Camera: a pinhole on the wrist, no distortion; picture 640 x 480 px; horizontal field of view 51.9 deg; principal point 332.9 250.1 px. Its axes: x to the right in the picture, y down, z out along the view. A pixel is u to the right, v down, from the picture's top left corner.
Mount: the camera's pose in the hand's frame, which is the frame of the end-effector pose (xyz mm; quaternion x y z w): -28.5 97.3 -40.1 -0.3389 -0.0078 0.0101 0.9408
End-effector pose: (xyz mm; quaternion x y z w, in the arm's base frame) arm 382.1 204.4 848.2 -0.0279 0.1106 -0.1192 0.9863
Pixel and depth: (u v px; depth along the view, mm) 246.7 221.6 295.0
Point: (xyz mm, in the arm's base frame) 419.3 494.0 1031.2
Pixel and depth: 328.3 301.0 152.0
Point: 413.0 411.5 906.3
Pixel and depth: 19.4 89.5 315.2
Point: 317.6 484.3 1112.1
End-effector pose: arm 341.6 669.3 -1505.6 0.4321 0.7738 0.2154 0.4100
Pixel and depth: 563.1 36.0 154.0
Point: 503.8 770.6 -1470.4
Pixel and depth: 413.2 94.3 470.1
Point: 812.4 845.1 -1524.4
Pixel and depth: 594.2 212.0 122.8
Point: 469.5 774.5 -1429.7
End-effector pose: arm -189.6 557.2 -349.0 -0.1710 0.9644 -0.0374 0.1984
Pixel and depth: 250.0 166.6 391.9
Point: -96.7 874.2 -629.6
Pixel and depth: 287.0 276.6 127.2
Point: -190.7 741.8 -409.7
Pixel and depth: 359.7 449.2 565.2
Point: -245.0 1116.6 -687.1
